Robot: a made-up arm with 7 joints.
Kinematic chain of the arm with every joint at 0, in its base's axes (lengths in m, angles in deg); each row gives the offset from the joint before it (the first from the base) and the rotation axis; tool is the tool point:
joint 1: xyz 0 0 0.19 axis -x
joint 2: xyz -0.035 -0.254 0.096 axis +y
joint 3: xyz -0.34 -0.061 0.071 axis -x
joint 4: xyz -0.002 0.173 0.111 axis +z
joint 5: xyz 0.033 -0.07 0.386 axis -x
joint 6: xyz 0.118 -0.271 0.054 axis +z
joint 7: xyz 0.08 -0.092 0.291 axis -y
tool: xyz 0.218 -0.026 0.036
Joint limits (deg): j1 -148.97..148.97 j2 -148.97..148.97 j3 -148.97..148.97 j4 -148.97..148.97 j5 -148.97..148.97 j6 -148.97..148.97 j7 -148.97..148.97
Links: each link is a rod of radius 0.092 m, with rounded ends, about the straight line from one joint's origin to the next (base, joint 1, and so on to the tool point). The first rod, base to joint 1, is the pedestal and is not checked.
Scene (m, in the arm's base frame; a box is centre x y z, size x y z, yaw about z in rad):
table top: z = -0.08
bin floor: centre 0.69 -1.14 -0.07 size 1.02 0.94 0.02 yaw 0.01
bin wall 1: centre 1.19 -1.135 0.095 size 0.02 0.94 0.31 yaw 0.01
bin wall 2: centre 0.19 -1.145 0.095 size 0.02 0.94 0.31 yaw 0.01
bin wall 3: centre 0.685 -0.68 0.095 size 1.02 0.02 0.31 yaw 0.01
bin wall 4: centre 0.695 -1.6 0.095 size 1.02 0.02 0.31 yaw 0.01
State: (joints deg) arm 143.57 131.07 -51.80 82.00 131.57 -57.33 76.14
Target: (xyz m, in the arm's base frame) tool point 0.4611 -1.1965 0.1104
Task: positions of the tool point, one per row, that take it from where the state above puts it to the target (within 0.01 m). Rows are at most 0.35 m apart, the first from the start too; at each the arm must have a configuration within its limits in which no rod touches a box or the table.
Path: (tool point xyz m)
1: 1.1425 0.4521 0.3697
2: 1.1803 0.2296 0.5722
3: 1.1675 -0.0575 0.6981
4: 1.1022 -0.3717 0.7284
5: 0.9881 -0.6718 0.6619
6: 0.8339 -0.9218 0.5166
7: 0.6529 -1.0987 0.3215
8: 0.4611 -1.1965 0.1105

